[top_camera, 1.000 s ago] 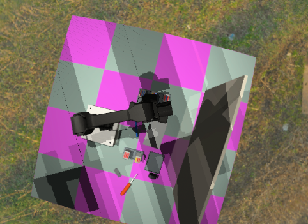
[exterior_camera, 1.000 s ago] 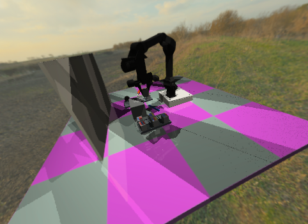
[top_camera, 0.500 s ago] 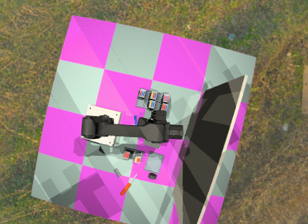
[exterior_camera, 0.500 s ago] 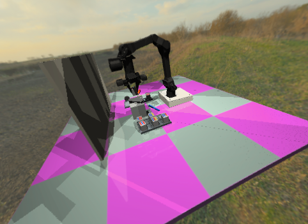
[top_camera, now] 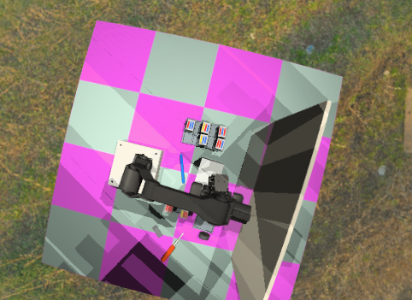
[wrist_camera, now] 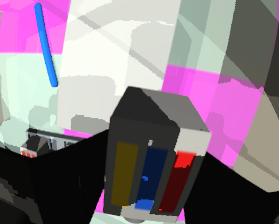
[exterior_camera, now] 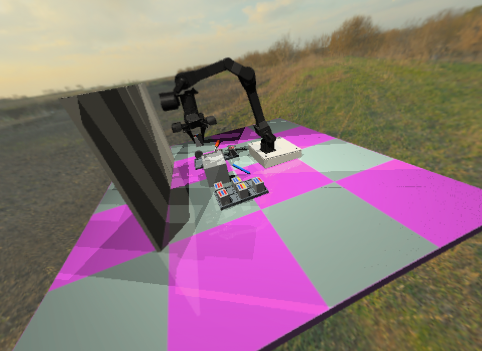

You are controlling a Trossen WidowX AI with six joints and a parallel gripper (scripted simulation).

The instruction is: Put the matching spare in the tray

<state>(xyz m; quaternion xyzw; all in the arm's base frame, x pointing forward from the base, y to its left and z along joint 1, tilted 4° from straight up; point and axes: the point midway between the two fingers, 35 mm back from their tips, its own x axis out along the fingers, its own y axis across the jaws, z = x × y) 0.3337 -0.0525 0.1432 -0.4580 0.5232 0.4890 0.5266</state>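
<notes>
My gripper tip is now 10 mm past the dark tray, 170 mm to the left of it and 180 mm above it. From my gripper tip the other things lie so: blue pen: 160 mm behind, 50 mm to the left, 180 mm below; then mounted unit: 30 mm behind, 40 mm to the left, 130 mm below; then grey spare block: 20 mm above.
</notes>
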